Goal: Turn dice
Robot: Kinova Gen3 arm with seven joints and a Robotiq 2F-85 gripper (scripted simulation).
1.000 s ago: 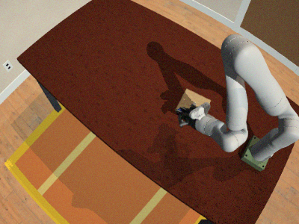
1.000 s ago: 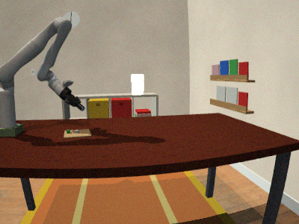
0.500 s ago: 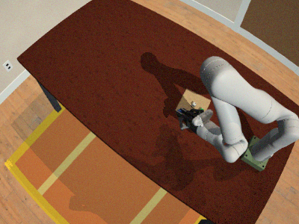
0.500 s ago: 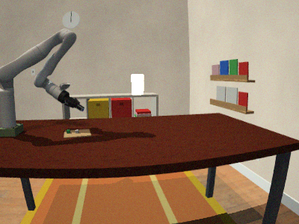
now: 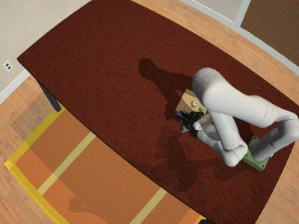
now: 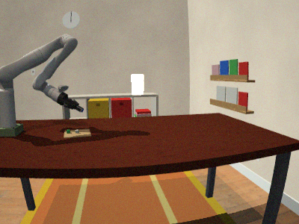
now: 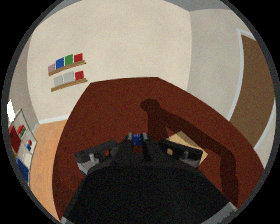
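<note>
Right now the white die is 1 cm ahead of my hand, 13 cm to the right of it and 10 cm below it. From my hand the other things lie so: green die 4 cm behind, 13 cm to the right, 10 cm below; then tan mat 1 cm ahead, 13 cm to the right, 11 cm below; then blue die 1 cm ahead, 1 cm below.
</note>
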